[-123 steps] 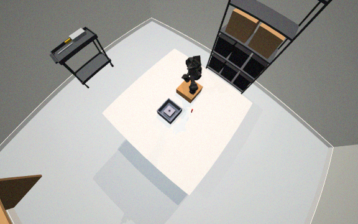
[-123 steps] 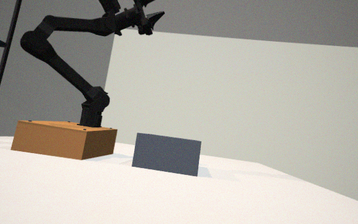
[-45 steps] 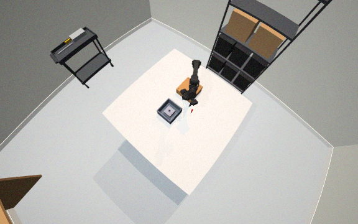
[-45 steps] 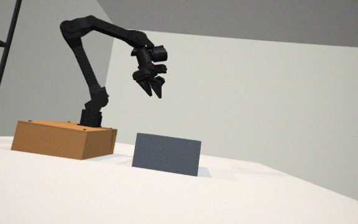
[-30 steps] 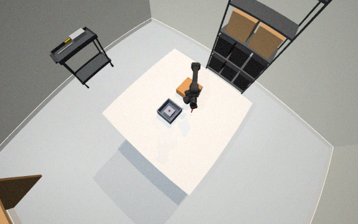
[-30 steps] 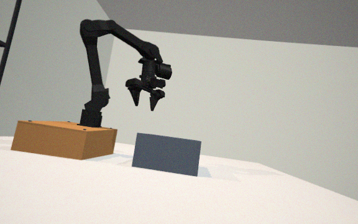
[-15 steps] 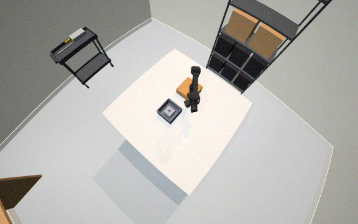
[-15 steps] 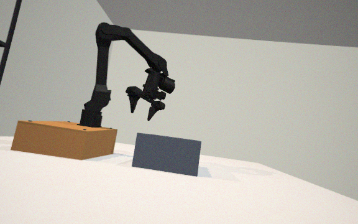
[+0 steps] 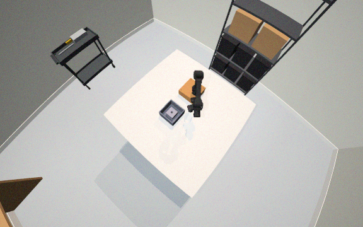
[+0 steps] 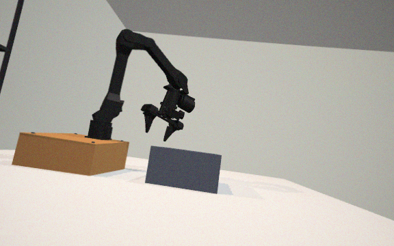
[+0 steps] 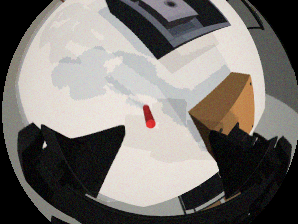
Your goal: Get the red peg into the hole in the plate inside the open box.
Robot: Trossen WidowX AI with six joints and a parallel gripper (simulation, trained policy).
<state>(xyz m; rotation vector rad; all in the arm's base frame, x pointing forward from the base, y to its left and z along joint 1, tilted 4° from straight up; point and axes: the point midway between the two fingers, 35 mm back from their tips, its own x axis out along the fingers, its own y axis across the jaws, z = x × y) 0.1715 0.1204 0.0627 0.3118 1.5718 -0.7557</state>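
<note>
Right now my gripper tip is 9 cm above the red peg, 2 cm to the right of it and 1 cm past it. The rest, counted from my gripper tip: light grey plate: 16 cm to the right, 16 cm ahead, 9 cm below; dark grey box: 16 cm to the right, 16 cm ahead, 10 cm below.
</note>
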